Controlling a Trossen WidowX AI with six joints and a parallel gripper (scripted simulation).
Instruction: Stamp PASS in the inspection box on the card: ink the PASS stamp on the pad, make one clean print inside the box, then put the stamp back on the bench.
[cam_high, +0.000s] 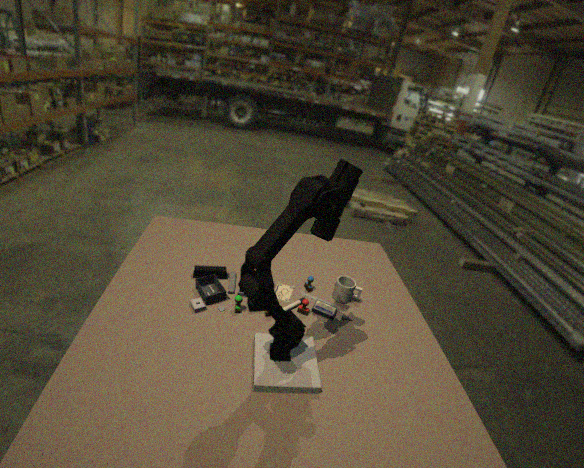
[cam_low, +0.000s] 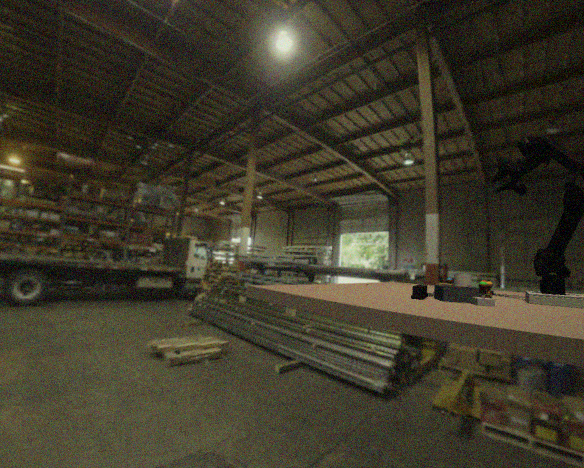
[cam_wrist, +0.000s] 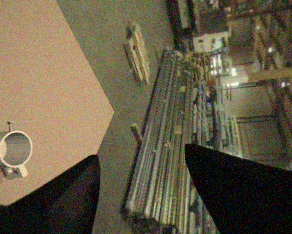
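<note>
The green-knobbed stamp lies 45 cm below my gripper tip, 25 cm to the left of it and 2 cm ahead of it. From my gripper tip the other things lie so: flat tin 46 cm below, 8 cm to the right, 6 cm ahead; red-knobbed stamp 45 cm below, 4 cm ahead, 1 cm to the left; white-and-black cylinder 46 cm below, 8 cm ahead, 3 cm to the left.
</note>
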